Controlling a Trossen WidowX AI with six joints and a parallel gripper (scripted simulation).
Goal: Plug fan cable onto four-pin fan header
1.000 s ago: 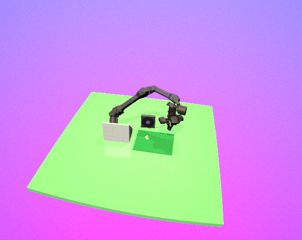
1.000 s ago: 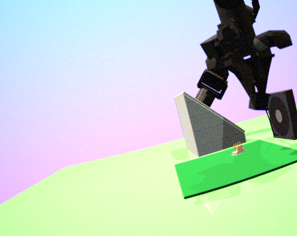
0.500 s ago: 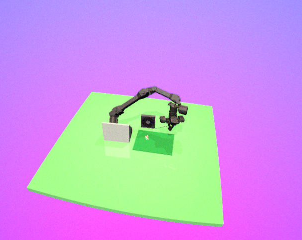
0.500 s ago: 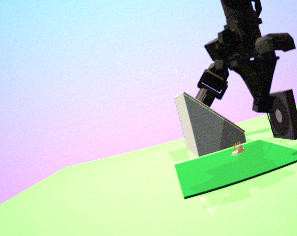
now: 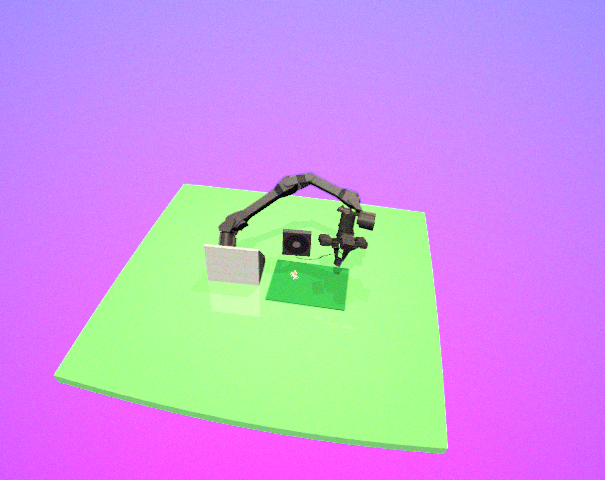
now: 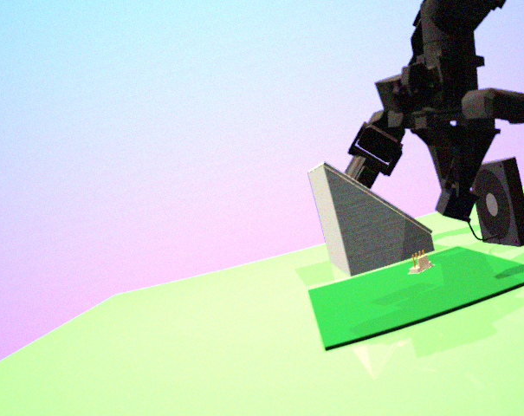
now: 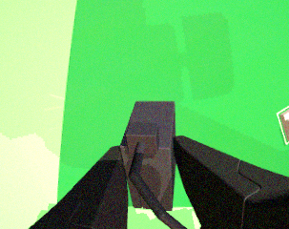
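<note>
My gripper tip is now 110 mm past the dark green board, 30 mm to the left of it and 110 mm above it. From my gripper tip the other things lie so: black fan 160 mm behind, 150 mm to the left, 40 mm below; dark fan plug 10 mm to the left, 10 mm below.
</note>
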